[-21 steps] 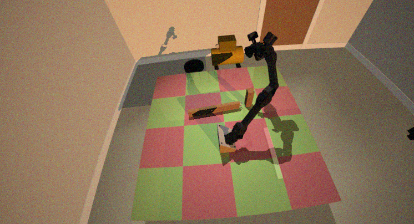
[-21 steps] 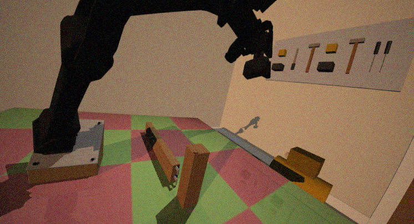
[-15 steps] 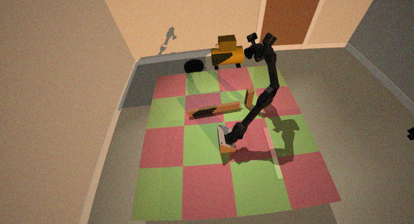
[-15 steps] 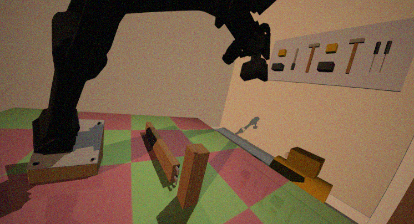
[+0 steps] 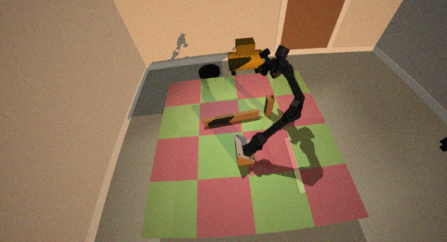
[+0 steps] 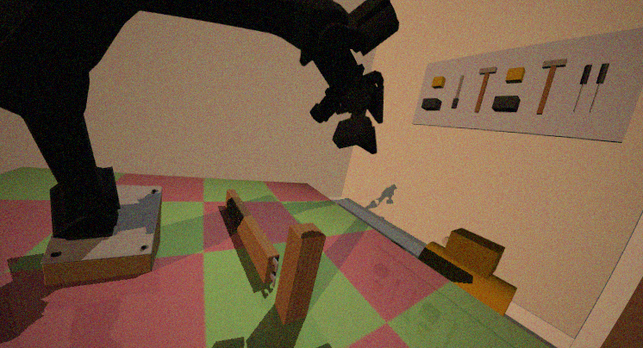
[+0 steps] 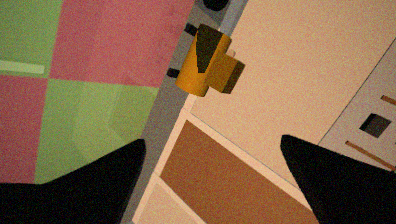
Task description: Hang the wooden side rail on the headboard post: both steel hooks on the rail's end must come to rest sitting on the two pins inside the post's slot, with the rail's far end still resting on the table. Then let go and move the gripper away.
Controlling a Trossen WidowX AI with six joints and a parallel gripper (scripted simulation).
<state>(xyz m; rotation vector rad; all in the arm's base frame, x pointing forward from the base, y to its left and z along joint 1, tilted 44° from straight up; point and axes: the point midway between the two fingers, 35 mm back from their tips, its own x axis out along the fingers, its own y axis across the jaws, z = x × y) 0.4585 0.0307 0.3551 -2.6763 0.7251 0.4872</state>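
Now: gripper tip 140 mm past the headboard post, 10 mm to the left of it and 290 mm above it.
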